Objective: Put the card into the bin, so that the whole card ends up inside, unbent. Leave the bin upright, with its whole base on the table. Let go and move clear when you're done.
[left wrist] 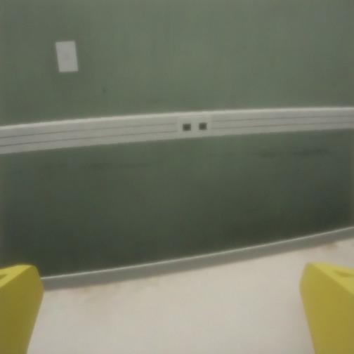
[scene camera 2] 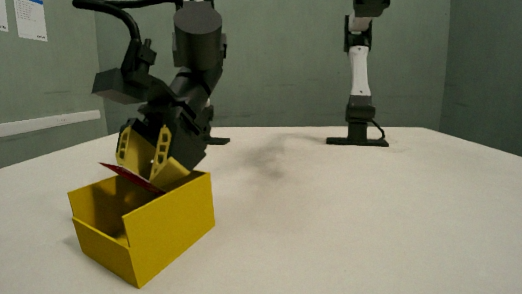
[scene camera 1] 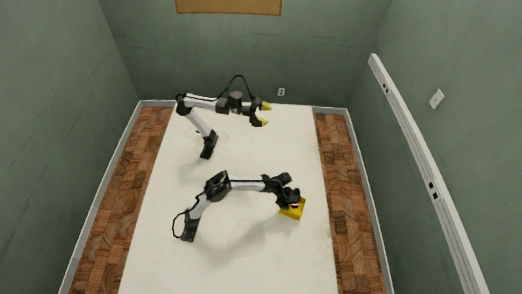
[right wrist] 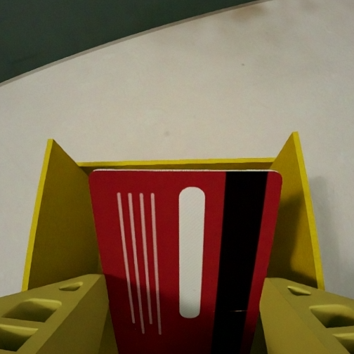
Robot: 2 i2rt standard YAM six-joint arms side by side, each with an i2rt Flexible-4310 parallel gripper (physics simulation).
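Places are measured from the left arm's base along level axes (x right, y ahead, z up), in metres.
Where they show: left gripper, fingertip midpoint: [scene camera 1: 270, 115]; right gripper, fingertip midpoint: [scene camera 2: 138, 181] [scene camera 1: 293, 204]; left arm's base, link origin: [scene camera 2: 356, 143] [scene camera 1: 209, 146]; right arm's base, link origin: [scene camera 1: 192, 223].
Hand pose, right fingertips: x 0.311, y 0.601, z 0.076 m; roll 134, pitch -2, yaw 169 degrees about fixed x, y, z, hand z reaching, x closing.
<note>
Each offset is from my right fingertips to the top centre of the thing. Level surfaces: height alone.
The yellow bin @[dx -0.005, dy +0.002, dz +0.001 m] [scene camera 1: 291, 214] [scene camera 2: 172, 227] [right wrist: 57, 215] stands upright on the table, with one low end wall. The flat red card @[dx +0.003, dy +0.015, dz +0.032 m] [scene camera 2: 131, 177] [right wrist: 191, 250], with a black stripe and a white bar, is tilted at the bin's open top. In scene camera 2 its left end sticks up above the rim and its lower right end dips behind the long wall. My right gripper [scene camera 2: 137, 169] [right wrist: 183, 288] is shut on the card's two long edges, with its fingertips at the bin's mouth. My left gripper [scene camera 1: 268, 114] [left wrist: 170, 279] is open and empty, far from the bin.
The white table top @[dz -0.076 m] [scene camera 1: 250, 250] [scene camera 2: 350, 225] carries both arm bases. Green walls [scene camera 1: 250, 45] stand around it. A white rail [scene camera 1: 407, 122] [left wrist: 100, 135] runs along one wall. The table's right edge is near the bin in scene camera 1.
</note>
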